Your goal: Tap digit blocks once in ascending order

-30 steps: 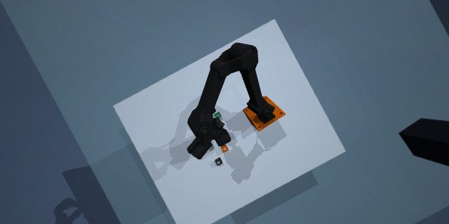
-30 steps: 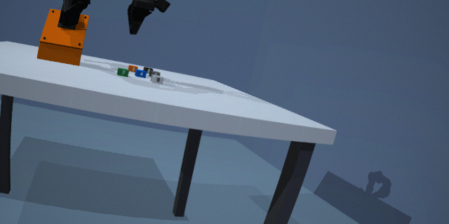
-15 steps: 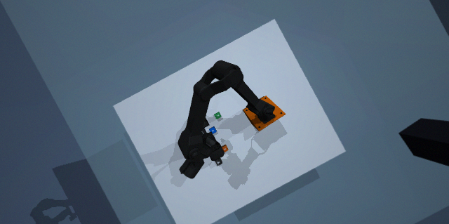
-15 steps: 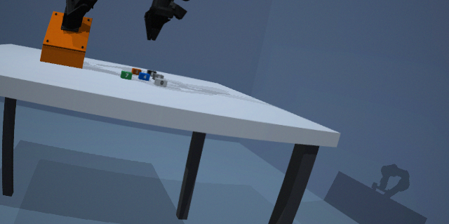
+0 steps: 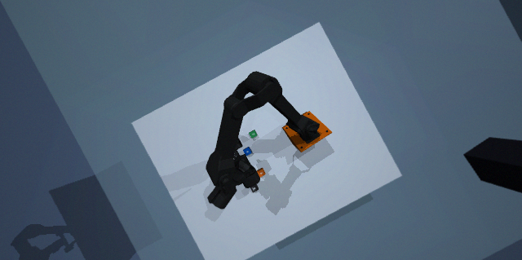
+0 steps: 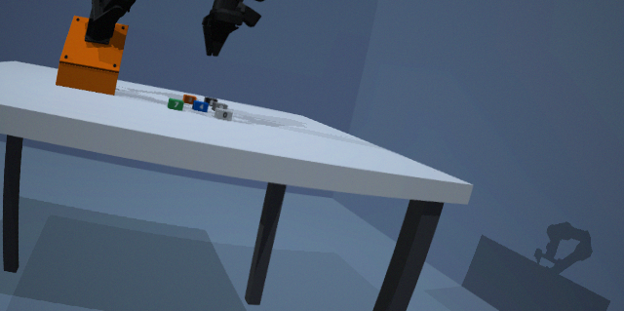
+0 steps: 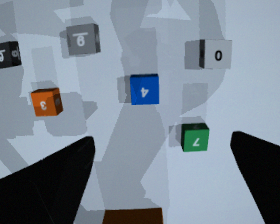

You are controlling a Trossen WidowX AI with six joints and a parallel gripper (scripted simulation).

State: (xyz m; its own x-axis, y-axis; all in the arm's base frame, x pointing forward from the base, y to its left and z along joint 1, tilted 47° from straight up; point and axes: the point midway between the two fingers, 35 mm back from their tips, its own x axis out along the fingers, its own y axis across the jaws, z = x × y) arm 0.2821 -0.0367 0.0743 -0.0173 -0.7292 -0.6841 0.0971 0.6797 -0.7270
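The white block lies 12 cm below my gripper tip, 7 cm to the right of it and 4 cm ahead of it. Round my gripper tip: green block (12 cm below, 7 cm behind, 4 cm to the right); then grey block (12 cm below, 7 cm to the left, 7 cm ahead); then blue block (12 cm below, 1 cm to the left).
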